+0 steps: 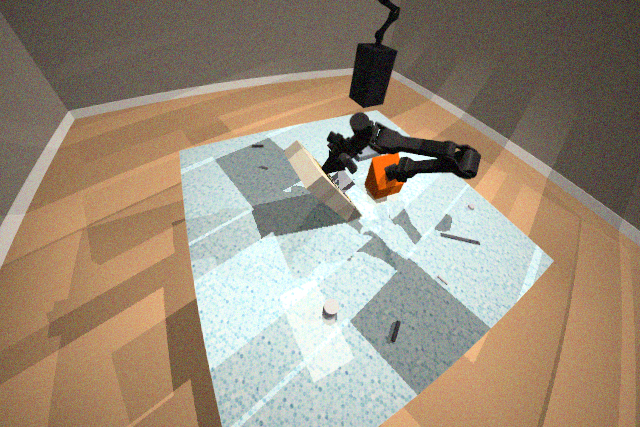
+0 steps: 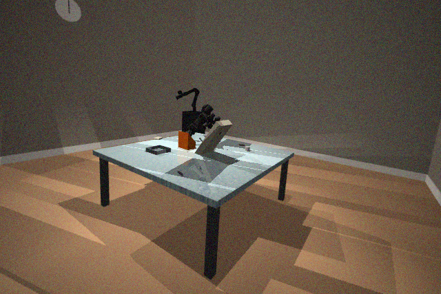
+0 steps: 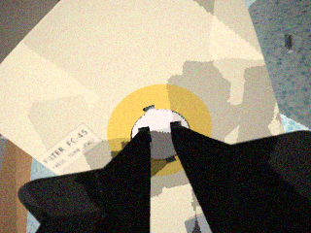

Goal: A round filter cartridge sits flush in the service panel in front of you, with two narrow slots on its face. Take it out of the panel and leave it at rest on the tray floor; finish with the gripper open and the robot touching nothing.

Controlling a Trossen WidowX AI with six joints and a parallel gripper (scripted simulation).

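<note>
Right now the round filter cartridge is 10 mm ahead of my gripper tip and 10 mm below it. Round my gripper tip: tray (430 mm behind, 270 mm to the right, 220 mm below); then service panel (40 mm behind, 80 mm below).
</note>
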